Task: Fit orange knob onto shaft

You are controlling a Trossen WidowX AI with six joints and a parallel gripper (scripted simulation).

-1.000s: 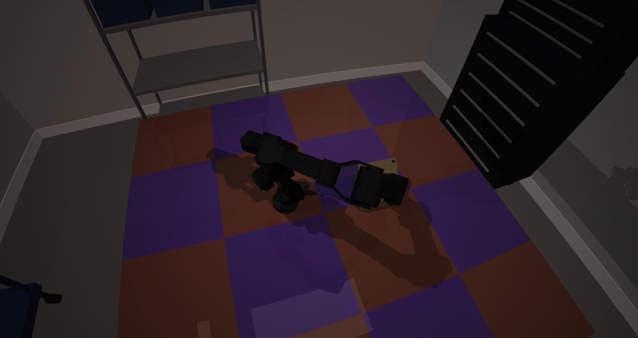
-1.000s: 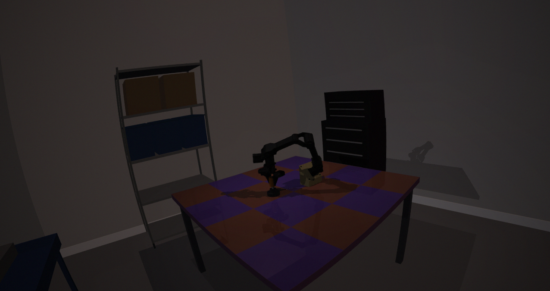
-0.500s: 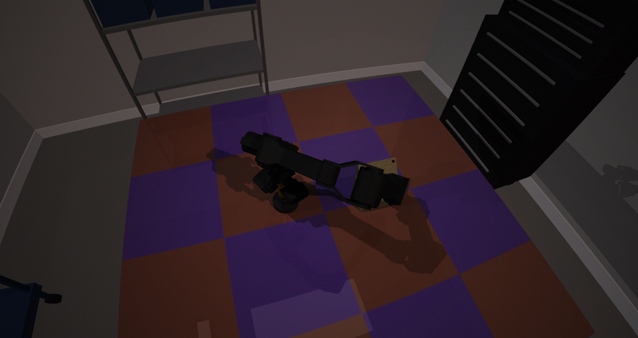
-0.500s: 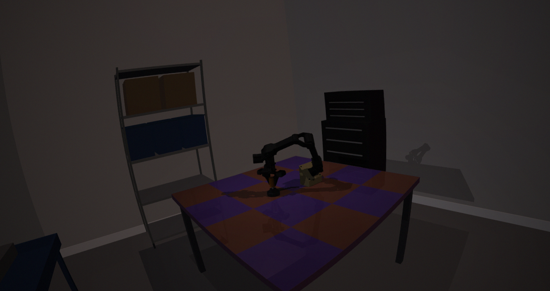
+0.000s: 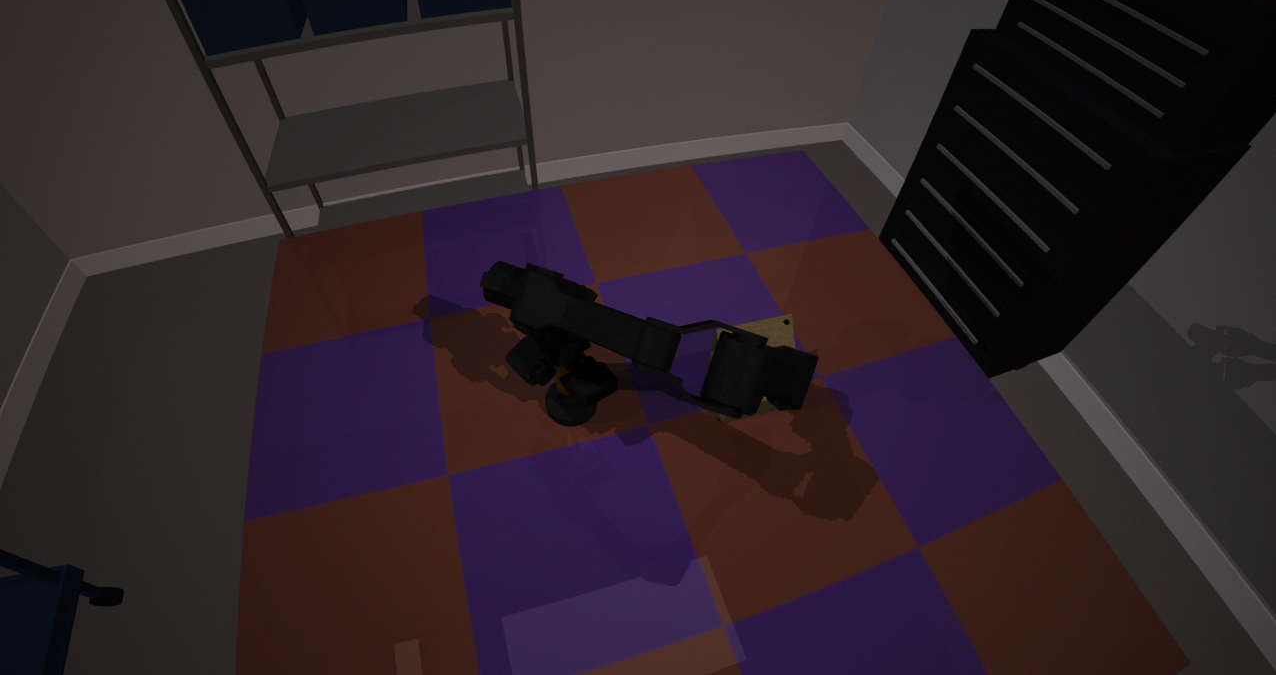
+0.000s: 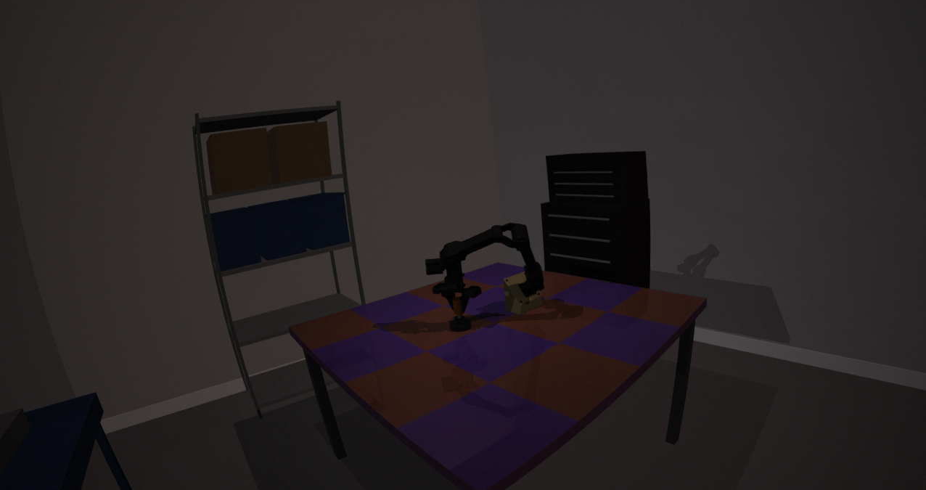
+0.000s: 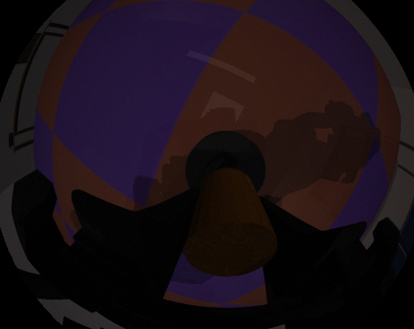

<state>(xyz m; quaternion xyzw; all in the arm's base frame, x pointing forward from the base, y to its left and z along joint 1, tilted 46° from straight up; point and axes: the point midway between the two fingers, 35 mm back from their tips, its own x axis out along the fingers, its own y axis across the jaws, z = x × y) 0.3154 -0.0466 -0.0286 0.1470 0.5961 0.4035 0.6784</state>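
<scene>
My gripper tip is now 30 mm below the orange knob. Round my gripper tip: dark round pedestal: 40 mm below.
</scene>
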